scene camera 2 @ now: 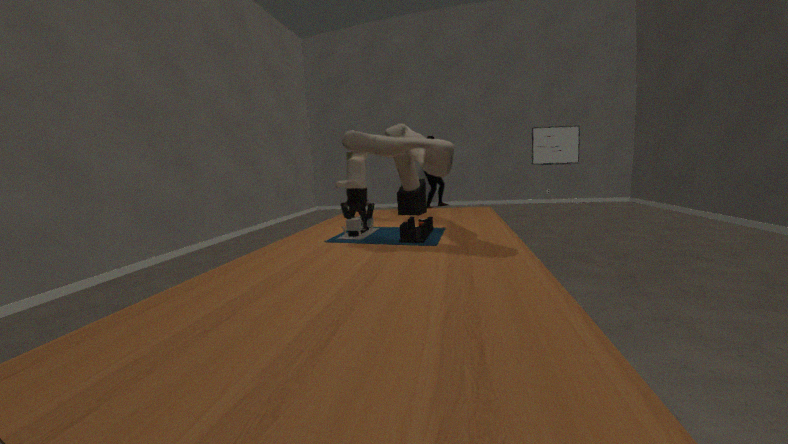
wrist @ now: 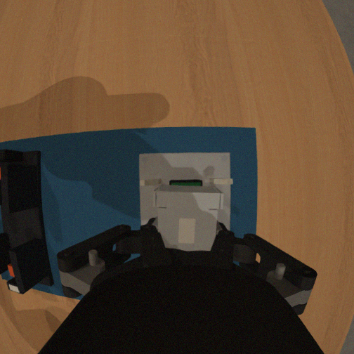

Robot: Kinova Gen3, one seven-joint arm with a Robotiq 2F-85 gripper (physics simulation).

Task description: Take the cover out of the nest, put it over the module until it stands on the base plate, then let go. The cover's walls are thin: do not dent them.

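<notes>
The pale grey cover [scene camera 2: 353,224] [wrist: 187,202] is held upright between the fingertips of my gripper [wrist: 186,224], over the base plate. My gripper also shows in the scene view [scene camera 2: 357,214], pointing down. The light grey base plate [wrist: 220,162] lies on the blue mat. A green and black strip of the module [wrist: 186,183] shows just past the cover's far edge; the rest of it is hidden. I cannot tell whether the cover's lower rim touches the plate. The black nest [scene camera 2: 416,230] [wrist: 31,215] stands on the mat, to the left in the wrist view.
The blue mat [scene camera 2: 386,236] [wrist: 100,150] lies on the wooden table [scene camera 2: 386,330] [wrist: 225,60]. Two small cream tabs, one of them the right tab [wrist: 223,181], flank the green strip. The nest has raised dark walls and orange marks. A person [scene camera 2: 436,190] stands behind the arm.
</notes>
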